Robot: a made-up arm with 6 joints.
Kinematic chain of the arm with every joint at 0, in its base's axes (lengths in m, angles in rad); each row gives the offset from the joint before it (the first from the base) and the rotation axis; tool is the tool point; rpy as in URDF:
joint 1: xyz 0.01 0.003 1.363 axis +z
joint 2: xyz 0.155 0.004 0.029 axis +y
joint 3: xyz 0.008 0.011 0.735 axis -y
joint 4: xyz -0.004 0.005 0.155 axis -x
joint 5: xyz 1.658 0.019 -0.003 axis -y
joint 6: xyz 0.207 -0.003 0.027 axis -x
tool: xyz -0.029 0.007 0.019 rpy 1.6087 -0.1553 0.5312
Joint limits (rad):
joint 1: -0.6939..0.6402
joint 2: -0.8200..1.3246
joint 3: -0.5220..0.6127
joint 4: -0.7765..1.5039
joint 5: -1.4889..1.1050
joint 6: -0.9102..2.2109
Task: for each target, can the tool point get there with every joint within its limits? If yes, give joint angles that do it. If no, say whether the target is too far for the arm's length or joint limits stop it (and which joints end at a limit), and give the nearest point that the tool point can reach.
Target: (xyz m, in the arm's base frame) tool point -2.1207 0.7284 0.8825
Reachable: no: joint limits stop it (at a limit: joint 1, joint 2, joint 3, joint 5, joint 6) | nearest point 0.2719 0.3747 -0.0572 | short by 2.595 m
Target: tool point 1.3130 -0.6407 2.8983
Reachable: yes | joints -0.4899 -0.4832 -0.1076 -0.3197 0.0458 1.3820
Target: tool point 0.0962 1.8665 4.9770
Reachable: no: too far | nearest point 0.5672 0.5978 3.6505 | short by 1.895 m
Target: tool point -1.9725 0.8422 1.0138
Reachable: no: joint limits stop it (at a limit: joint 1, joint 2, joint 3, joint 5, joint 6) | nearest point 0.2725 0.3813 -0.0585 | short by 2.530 m
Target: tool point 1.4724 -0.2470 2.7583
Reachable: yes | joints -0.1615 -0.4066 -0.0022 0.3715 -1.2432 0.2458
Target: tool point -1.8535 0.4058 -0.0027
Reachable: no: joint limits stop it (at a limit: joint 1, joint 2, joint 3, joint 5) | nearest point 0.2666 0.3597 -0.0810 | short by 2.122 m
